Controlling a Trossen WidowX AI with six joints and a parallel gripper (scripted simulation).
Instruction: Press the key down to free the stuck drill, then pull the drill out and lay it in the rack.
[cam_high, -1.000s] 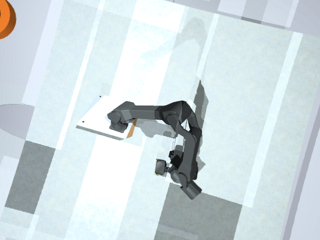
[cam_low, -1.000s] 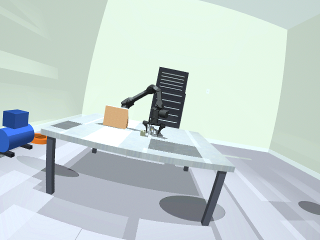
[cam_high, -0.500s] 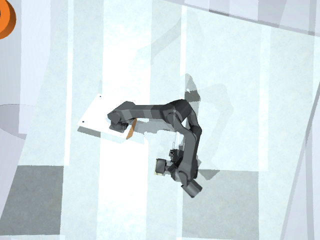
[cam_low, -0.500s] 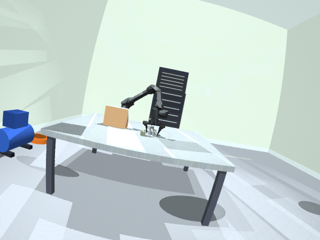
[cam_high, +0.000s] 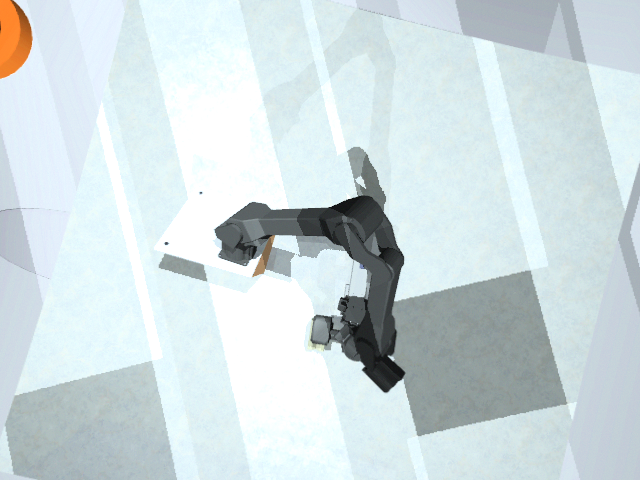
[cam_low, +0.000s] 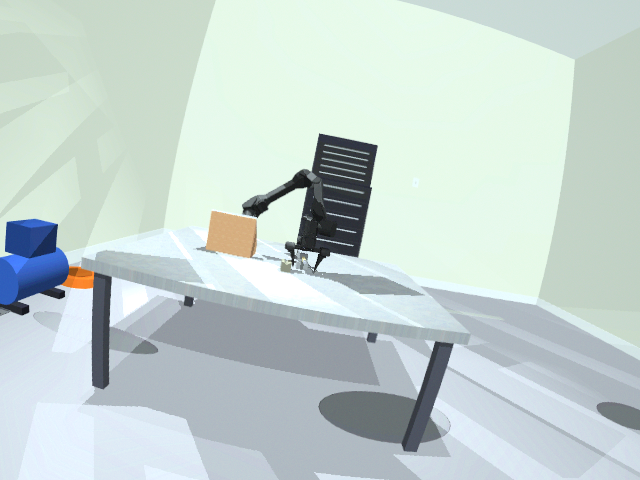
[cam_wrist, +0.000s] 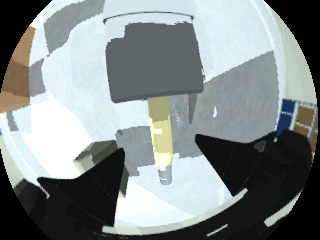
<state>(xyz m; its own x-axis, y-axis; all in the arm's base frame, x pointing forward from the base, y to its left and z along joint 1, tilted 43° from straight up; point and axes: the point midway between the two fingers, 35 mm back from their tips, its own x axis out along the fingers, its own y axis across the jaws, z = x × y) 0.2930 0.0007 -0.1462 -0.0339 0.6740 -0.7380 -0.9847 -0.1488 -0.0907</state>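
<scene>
The beige ribbed rack is 7 cm behind my gripper tip, 4 cm to the right of it and 1 cm above it. The rest, counted from my gripper tip: small dark part: 16 cm to the left, 4 cm above, 3 cm behind; then small grey fixture: 14 cm to the left, 3 cm behind, 3 cm above.
</scene>
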